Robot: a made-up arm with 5 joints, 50 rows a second.
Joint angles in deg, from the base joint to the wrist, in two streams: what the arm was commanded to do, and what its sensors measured. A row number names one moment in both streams.
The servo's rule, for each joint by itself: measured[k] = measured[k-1] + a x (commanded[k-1-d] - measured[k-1]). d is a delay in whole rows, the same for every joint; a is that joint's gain. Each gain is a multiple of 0.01, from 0.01 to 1. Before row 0 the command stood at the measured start. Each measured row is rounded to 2 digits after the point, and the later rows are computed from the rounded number. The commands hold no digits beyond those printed.
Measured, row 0:
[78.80, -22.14, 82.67, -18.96, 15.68]
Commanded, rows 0 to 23:
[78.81, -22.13, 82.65, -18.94, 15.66]
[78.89, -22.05, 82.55, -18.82, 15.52]
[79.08, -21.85, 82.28, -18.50, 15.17]
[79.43, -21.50, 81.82, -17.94, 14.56]
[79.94, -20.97, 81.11, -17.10, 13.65]
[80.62, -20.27, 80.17, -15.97, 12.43]
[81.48, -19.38, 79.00, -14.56, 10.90]
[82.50, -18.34, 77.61, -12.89, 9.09]
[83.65, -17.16, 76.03, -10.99, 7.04]
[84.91, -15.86, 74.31, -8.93, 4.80]
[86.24, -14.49, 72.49, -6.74, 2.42]
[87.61, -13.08, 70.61, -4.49, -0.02]
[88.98, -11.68, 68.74, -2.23, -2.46]
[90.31, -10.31, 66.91, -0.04, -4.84]
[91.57, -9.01, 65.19, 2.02, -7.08]
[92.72, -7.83, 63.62, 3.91, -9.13]
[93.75, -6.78, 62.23, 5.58, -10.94]
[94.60, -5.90, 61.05, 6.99, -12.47]
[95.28, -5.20, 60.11, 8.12, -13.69]
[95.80, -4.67, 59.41, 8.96, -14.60]
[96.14, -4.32, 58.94, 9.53, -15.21]
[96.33, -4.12, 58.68, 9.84, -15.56]
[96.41, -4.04, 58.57, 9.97, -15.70]
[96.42, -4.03, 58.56, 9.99, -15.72]
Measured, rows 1 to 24:
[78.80, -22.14, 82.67, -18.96, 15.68]
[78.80, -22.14, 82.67, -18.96, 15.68]
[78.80, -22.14, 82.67, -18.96, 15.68]
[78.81, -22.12, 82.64, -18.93, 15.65]
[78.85, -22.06, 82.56, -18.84, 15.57]
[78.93, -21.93, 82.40, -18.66, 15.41]
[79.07, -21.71, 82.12, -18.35, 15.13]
[79.29, -21.38, 81.69, -17.87, 14.70]
[79.60, -20.92, 81.10, -17.21, 14.09]
[80.01, -20.33, 80.33, -16.35, 13.29]
[80.52, -19.60, 79.38, -15.28, 12.29]
[81.13, -18.74, 78.26, -14.01, 11.09]
[81.85, -17.76, 76.99, -12.56, 9.70]
[82.66, -16.68, 75.59, -10.95, 8.14]
[83.54, -15.53, 74.08, -9.21, 6.44]
[84.49, -14.33, 72.50, -7.38, 4.64]
[85.48, -13.11, 70.89, -5.50, 2.76]
[86.49, -11.90, 69.29, -3.62, 0.86]
[87.51, -10.72, 67.74, -1.78, -1.03]
[88.50, -9.61, 66.27, -0.03, -2.86]
[89.45, -8.60, 64.91, 1.60, -4.59]
[90.34, -7.70, 63.70, 3.07, -6.19]
[91.15, -6.92, 62.65, 4.36, -7.63]
[91.88, -6.28, 61.78, 5.46, -8.90]
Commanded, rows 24 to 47:
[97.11, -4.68, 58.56, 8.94, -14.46]
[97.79, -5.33, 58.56, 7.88, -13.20]
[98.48, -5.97, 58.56, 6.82, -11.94]
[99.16, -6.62, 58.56, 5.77, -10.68]
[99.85, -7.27, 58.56, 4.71, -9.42]
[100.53, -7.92, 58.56, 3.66, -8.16]
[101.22, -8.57, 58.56, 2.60, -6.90]
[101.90, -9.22, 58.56, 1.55, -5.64]
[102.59, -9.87, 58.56, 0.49, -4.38]
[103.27, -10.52, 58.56, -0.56, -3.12]
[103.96, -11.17, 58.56, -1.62, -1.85]
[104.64, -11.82, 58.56, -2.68, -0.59]
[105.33, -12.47, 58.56, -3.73, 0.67]
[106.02, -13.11, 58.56, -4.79, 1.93]
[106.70, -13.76, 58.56, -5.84, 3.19]
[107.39, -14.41, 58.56, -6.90, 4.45]
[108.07, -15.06, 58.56, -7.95, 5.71]
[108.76, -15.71, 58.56, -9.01, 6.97]
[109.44, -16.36, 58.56, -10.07, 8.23]
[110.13, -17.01, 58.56, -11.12, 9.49]
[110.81, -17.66, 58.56, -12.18, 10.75]
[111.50, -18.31, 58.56, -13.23, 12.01]
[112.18, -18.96, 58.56, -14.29, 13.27]
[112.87, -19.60, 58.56, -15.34, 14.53]
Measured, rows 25 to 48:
[92.51, -5.76, 61.07, 6.36, -9.99]
[93.06, -5.36, 60.52, 7.09, -10.91]
[93.63, -5.20, 60.09, 7.46, -11.48]
[94.21, -5.23, 59.75, 7.54, -11.76]
[94.81, -5.40, 59.49, 7.40, -11.79]
[95.42, -5.68, 59.29, 7.07, -11.61]
[96.04, -6.05, 59.13, 6.60, -11.26]
[96.67, -6.48, 59.00, 6.01, -10.76]
[97.31, -6.96, 58.90, 5.33, -10.14]
[97.95, -7.48, 58.83, 4.57, -9.42]
[98.60, -8.03, 58.77, 3.75, -8.61]
[99.25, -8.60, 58.72, 2.89, -7.73]
[99.91, -9.19, 58.68, 1.99, -6.79]
[100.57, -9.79, 58.65, 1.06, -5.80]
[101.24, -10.41, 58.63, 0.10, -4.76]
[101.91, -11.03, 58.61, -0.88, -3.69]
[102.58, -11.66, 58.60, -1.87, -2.59]
[103.25, -12.29, 58.59, -2.88, -1.46]
[103.92, -12.93, 58.58, -3.89, -0.31]
[104.60, -13.57, 58.58, -4.91, 0.85]
[105.28, -14.21, 58.58, -5.94, 2.03]
[105.96, -14.85, 58.58, -6.98, 3.22]
[106.64, -15.50, 58.58, -8.02, 4.42]
[107.32, -16.15, 58.58, -9.06, 5.63]

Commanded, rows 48 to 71:
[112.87, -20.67, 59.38, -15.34, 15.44]
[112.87, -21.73, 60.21, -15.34, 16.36]
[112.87, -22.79, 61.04, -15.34, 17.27]
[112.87, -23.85, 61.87, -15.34, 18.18]
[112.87, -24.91, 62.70, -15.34, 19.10]
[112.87, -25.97, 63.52, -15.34, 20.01]
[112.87, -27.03, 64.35, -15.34, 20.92]
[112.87, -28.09, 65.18, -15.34, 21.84]
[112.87, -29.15, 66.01, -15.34, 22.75]
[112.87, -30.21, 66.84, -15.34, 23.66]
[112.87, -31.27, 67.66, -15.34, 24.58]
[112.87, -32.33, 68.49, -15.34, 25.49]
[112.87, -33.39, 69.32, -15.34, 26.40]
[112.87, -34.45, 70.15, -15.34, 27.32]
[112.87, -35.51, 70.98, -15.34, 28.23]
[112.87, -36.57, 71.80, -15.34, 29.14]
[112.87, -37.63, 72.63, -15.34, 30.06]
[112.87, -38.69, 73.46, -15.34, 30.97]
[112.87, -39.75, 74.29, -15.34, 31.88]
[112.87, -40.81, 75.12, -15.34, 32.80]
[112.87, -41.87, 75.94, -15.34, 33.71]
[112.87, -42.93, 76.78, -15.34, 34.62]
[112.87, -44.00, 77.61, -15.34, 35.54]
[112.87, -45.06, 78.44, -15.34, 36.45]
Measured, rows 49 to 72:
[108.00, -16.80, 58.58, -10.11, 6.85]
[108.68, -17.44, 58.58, -11.16, 8.08]
[109.27, -18.18, 58.76, -12.00, 9.26]
[109.77, -19.00, 59.08, -12.67, 10.40]
[110.20, -19.87, 59.51, -13.20, 11.50]
[110.57, -20.79, 60.03, -13.63, 12.57]
[110.89, -21.74, 60.62, -13.97, 13.61]
[111.17, -22.71, 61.26, -14.24, 14.63]
[111.41, -23.70, 61.94, -14.46, 15.64]
[111.61, -24.71, 62.65, -14.64, 16.63]
[111.79, -25.73, 63.39, -14.78, 17.61]
[111.94, -26.76, 64.15, -14.89, 18.58]
[112.07, -27.80, 64.92, -14.98, 19.54]
[112.18, -28.84, 65.71, -15.05, 20.49]
[112.28, -29.89, 66.50, -15.11, 21.44]
[112.36, -30.94, 67.30, -15.16, 22.38]
[112.43, -31.99, 68.11, -15.20, 23.32]
[112.49, -33.04, 68.92, -15.23, 24.25]
[112.54, -34.10, 69.74, -15.25, 25.18]
[112.59, -35.16, 70.56, -15.27, 26.11]
[112.63, -36.22, 71.38, -15.28, 27.03]
[112.66, -37.28, 72.20, -15.29, 27.95]
[112.69, -38.34, 73.02, -15.30, 28.87]
[112.72, -39.40, 73.85, -15.31, 29.79]

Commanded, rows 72 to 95:
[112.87, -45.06, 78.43, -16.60, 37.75]
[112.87, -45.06, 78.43, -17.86, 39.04]
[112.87, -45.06, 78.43, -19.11, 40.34]
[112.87, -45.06, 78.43, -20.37, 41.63]
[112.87, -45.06, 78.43, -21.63, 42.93]
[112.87, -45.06, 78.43, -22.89, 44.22]
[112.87, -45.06, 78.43, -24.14, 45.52]
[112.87, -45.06, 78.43, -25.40, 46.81]
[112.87, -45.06, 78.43, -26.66, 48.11]
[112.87, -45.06, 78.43, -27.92, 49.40]
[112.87, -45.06, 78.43, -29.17, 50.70]
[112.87, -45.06, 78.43, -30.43, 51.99]
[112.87, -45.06, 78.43, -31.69, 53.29]
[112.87, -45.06, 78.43, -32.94, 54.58]
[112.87, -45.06, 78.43, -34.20, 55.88]
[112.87, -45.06, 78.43, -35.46, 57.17]
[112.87, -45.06, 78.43, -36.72, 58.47]
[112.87, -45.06, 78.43, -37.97, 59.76]
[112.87, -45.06, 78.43, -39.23, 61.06]
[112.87, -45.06, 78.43, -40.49, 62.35]
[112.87, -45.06, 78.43, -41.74, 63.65]
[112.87, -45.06, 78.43, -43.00, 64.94]
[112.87, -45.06, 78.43, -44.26, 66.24]
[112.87, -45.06, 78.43, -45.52, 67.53]
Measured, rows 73 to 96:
[112.74, -40.46, 74.68, -15.32, 30.71]
[112.76, -41.52, 75.51, -15.32, 31.63]
[112.78, -42.33, 76.15, -15.58, 32.61]
[112.79, -42.96, 76.65, -16.04, 33.64]
[112.80, -43.44, 77.04, -16.65, 34.71]
[112.81, -43.81, 77.35, -17.39, 35.82]
[112.82, -44.10, 77.59, -18.24, 36.96]
[112.83, -44.32, 77.77, -19.17, 38.12]
[112.84, -44.49, 77.92, -20.16, 39.30]
[112.84, -44.62, 78.03, -21.21, 40.50]
[112.84, -44.72, 78.12, -22.30, 41.72]
[112.84, -44.80, 78.19, -23.42, 42.95]
[112.84, -44.86, 78.24, -24.57, 44.19]
[112.84, -44.91, 78.28, -25.74, 45.44]
[112.84, -44.94, 78.31, -26.93, 46.70]
[112.84, -44.97, 78.34, -28.13, 47.96]
[112.84, -44.99, 78.36, -29.34, 49.23]
[112.84, -45.01, 78.38, -30.56, 50.50]
[112.84, -45.02, 78.39, -31.79, 51.78]
[112.84, -45.03, 78.40, -33.03, 53.06]
[112.84, -45.04, 78.41, -34.27, 54.34]
[112.84, -45.04, 78.41, -35.51, 55.62]
[112.84, -45.04, 78.41, -36.76, 56.90]
[112.84, -45.04, 78.41, -38.01, 58.19]

